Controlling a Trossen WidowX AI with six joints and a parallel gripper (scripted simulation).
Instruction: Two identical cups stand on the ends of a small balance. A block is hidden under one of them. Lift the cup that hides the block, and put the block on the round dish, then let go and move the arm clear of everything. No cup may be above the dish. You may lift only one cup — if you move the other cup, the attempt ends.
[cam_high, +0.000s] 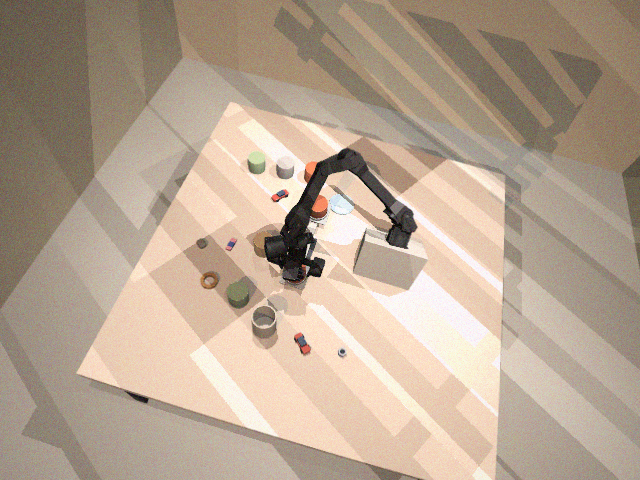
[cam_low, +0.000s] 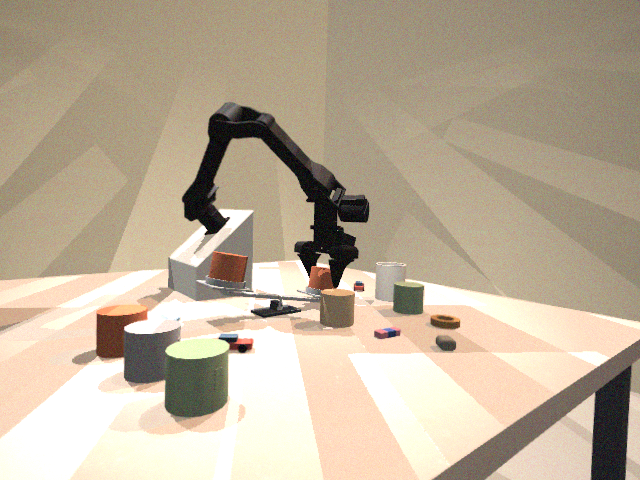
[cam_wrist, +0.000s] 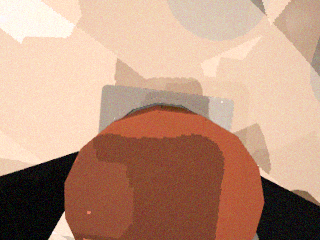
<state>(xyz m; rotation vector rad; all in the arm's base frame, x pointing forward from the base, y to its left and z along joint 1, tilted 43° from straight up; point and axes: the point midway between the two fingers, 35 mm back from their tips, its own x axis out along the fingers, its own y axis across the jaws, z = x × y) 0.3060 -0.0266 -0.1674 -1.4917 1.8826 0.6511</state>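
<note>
Now: the small balance 13 cm to the right of my gripper tip, 2 cm behind it and 1 cm below it. From my gripper tip the other things lie so: grey block 1 cm below; then tan cylinder 11 cm ahead, 10 cm to the right, 1 cm below; then ring 29 cm ahead, 6 cm to the left, 4 cm below.
</note>
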